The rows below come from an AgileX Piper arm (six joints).
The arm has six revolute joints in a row. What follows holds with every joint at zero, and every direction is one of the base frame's.
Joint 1 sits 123 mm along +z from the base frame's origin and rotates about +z.
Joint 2 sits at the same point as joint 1 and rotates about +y.
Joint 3 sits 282.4 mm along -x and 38.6 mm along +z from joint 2 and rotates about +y.
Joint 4 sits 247.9 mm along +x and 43.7 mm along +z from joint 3 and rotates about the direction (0.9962, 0, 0.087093).
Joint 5 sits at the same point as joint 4 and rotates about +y.
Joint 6 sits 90.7 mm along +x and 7.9 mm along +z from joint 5 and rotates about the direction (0.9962, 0, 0.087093).
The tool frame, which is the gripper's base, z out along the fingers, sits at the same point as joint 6; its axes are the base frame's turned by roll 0, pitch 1.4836 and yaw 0 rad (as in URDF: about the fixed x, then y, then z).
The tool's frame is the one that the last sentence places.
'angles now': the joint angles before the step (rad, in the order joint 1, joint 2, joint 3, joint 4, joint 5, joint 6). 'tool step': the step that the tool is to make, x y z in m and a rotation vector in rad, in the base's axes. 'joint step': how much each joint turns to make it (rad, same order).
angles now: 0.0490 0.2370 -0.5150 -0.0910 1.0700 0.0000
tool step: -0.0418 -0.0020 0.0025 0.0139 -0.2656 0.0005
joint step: 0.0003 -0.2659 -0.0001 0.0007 0.0001 0.0003
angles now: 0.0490 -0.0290 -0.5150 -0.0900 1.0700 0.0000
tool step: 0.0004 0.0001 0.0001 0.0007 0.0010 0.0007
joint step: 0.0001 0.0022 0.0001 0.0010 -0.0013 0.0000
